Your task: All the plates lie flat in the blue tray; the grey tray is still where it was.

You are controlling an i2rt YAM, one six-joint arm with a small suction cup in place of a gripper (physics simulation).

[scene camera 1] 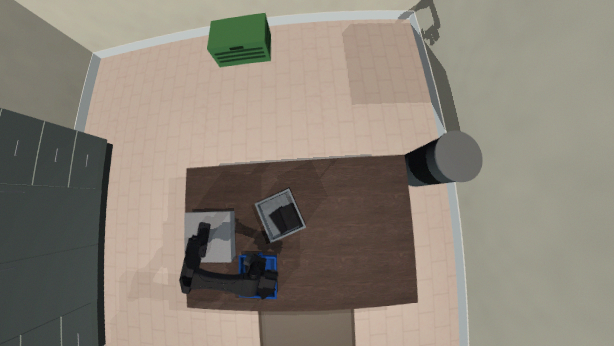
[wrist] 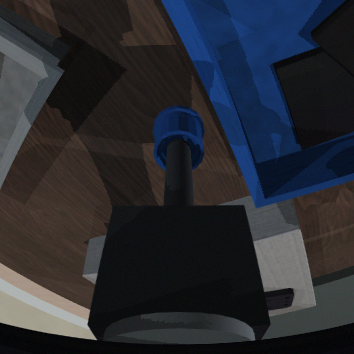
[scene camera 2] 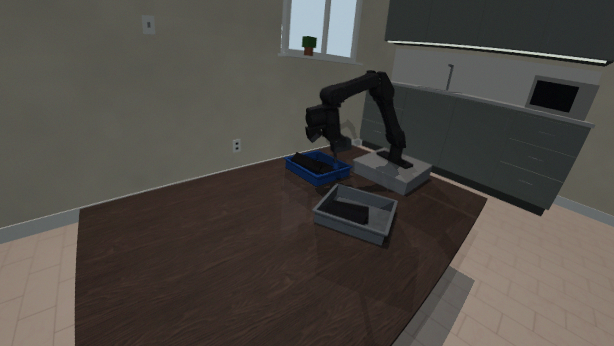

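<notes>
Wrist view: my suction cup (wrist: 174,119), holding nothing, 16 cm from the middle of a blue tray (wrist: 233,54). Grey tray (wrist: 37,53) there too. Scene camera 1: grey tray (scene camera 1: 267,206). Scene camera 2: blue tray (scene camera 2: 317,179), grey tray (scene camera 2: 381,209).
</notes>
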